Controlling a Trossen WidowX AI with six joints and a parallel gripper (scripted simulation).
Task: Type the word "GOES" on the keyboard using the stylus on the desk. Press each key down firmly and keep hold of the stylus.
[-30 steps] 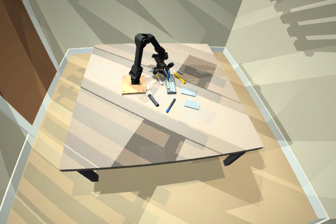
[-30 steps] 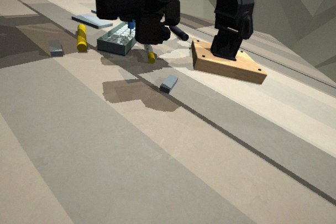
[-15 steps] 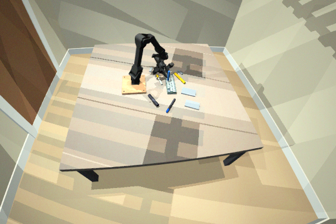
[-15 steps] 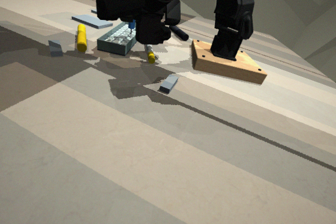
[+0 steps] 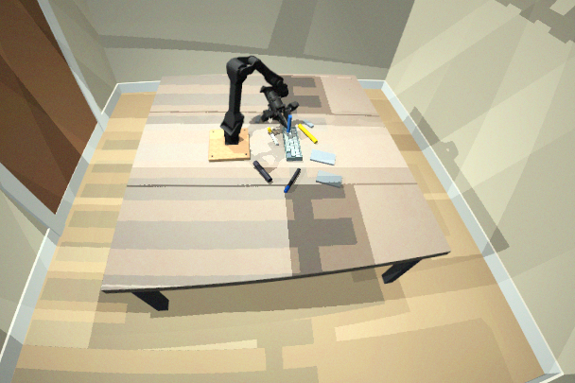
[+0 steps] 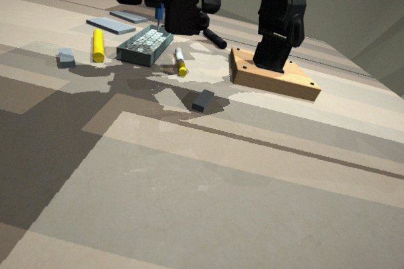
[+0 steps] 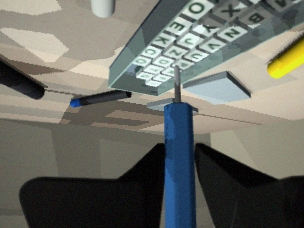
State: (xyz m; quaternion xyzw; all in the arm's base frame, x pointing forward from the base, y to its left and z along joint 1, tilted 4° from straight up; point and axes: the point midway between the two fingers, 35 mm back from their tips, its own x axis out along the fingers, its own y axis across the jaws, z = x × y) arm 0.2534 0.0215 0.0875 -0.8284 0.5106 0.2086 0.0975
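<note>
Now: gripper tip 11 cm short of the yellow cylinder, 5 cm to the right of it and 9 cm above it. The rest, counted from my gripper tip: white marker: 7 cm behind, 6 cm to the left, 9 cm below; stylus tip: 5 cm below; blue stylus: 1 cm below.
</note>
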